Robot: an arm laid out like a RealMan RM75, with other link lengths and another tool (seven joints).
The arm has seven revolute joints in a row. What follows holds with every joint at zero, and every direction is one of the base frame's.
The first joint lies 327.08 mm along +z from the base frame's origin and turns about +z.
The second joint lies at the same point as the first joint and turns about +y.
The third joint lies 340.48 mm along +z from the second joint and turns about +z.
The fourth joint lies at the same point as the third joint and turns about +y.
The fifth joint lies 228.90 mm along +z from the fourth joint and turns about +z.
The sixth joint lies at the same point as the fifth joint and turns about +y.
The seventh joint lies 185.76 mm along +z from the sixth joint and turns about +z.
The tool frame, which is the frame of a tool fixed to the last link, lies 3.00 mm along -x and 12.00 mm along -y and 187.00 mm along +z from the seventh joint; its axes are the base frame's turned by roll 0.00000, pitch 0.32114 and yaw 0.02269 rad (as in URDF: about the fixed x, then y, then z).
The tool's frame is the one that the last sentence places.
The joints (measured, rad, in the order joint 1, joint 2, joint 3, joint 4, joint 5, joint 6, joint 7), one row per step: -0.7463 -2.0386 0.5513 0.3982 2.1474 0.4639 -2.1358; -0.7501 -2.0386 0.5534 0.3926 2.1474 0.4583 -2.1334; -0.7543 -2.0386 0.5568 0.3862 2.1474 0.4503 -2.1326; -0.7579 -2.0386 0.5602 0.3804 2.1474 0.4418 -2.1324; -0.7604 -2.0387 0.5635 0.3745 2.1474 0.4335 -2.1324; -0.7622 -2.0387 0.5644 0.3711 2.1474 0.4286 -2.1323; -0.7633 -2.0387 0.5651 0.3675 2.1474 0.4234 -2.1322; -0.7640 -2.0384 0.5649 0.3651 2.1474 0.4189 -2.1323; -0.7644 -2.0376 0.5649 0.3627 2.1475 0.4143 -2.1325; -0.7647 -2.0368 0.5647 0.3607 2.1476 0.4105 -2.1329; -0.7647 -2.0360 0.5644 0.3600 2.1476 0.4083 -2.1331; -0.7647 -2.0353 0.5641 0.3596 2.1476 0.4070 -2.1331; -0.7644 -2.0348 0.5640 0.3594 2.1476 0.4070 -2.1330
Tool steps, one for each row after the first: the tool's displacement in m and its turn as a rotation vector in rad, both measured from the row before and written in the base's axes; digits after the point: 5 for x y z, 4 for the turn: 0.00072 0.00059 -0.00148 -0.0025 0.0037 -0.0006; 0.00042 0.00065 -0.00142 -0.0018 0.0042 0.0007; -0.00004 0.00055 -0.00098 -0.0009 0.0044 0.0015; -0.00075 -0.00006 -0.00114 -0.0010 0.0040 0.0027; -0.00032 0.00018 -0.00042 0.0002 0.0019 0.0017; -0.00092 -0.00020 -0.00040 0.0003 0.0018 0.0027; -0.00102 0.00000 0.00037 0.0016 0.0015 0.0027; -0.00137 -0.00003 0.00078 0.0019 0.0020 0.0030; -0.00121 -0.00001 0.00078 0.0018 0.0015 0.0027; -0.00086 0.00013 0.00098 0.0018 0.0012 0.0016; -0.00058 0.00014 0.00080 0.0013 0.0009 0.0009; -0.00038 -0.00008 0.00033 0.0002 0.0003 0.0004
